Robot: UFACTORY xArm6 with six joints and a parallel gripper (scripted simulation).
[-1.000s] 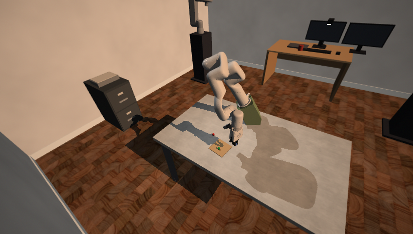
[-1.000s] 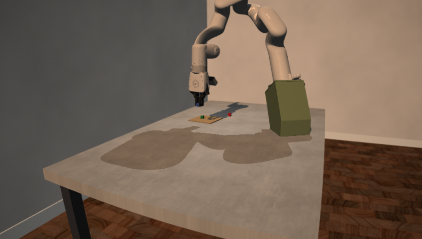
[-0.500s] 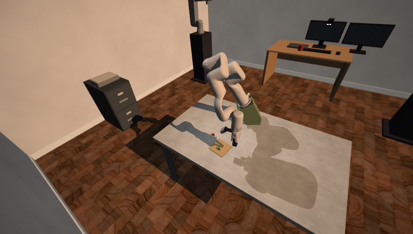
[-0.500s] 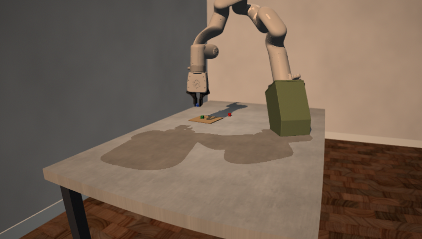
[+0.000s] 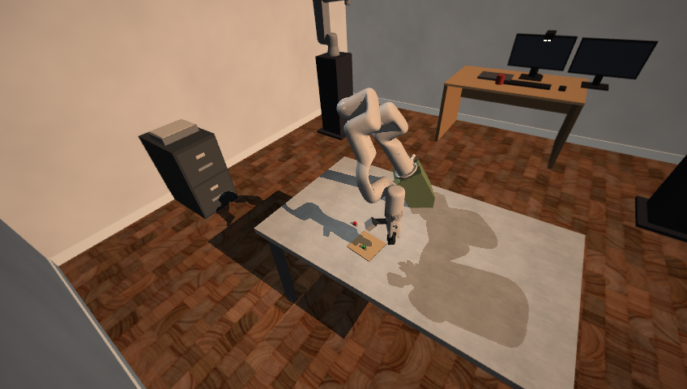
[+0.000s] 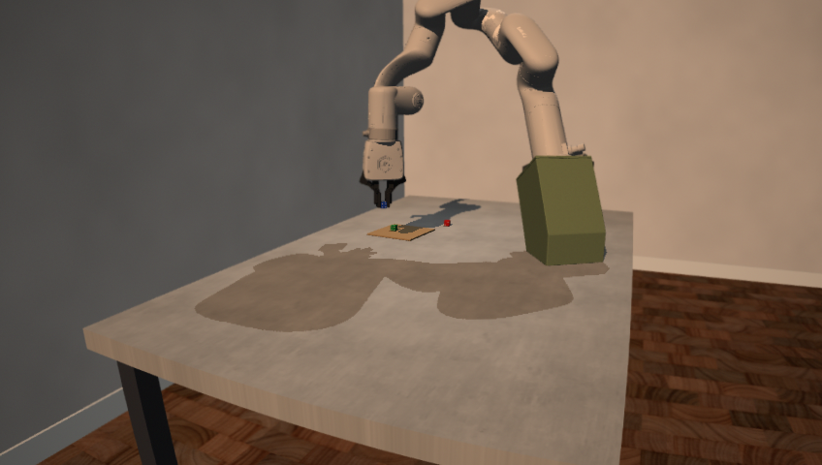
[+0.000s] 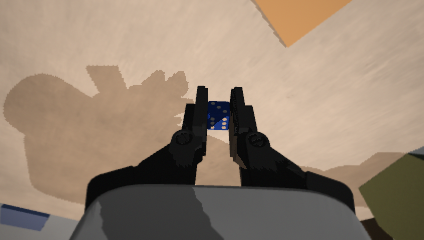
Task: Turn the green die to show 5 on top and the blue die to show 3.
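Now: hand 10 mm short of the tan mat, 130 mm to the left of it and 120 mm above it. From my hand the other things lie so: blue die: 10 mm to the left, 10 mm below; then green die: 30 mm ahead, 130 mm to the right, 110 mm below; then red die: 70 mm behind, 260 mm to the right, 110 mm below.
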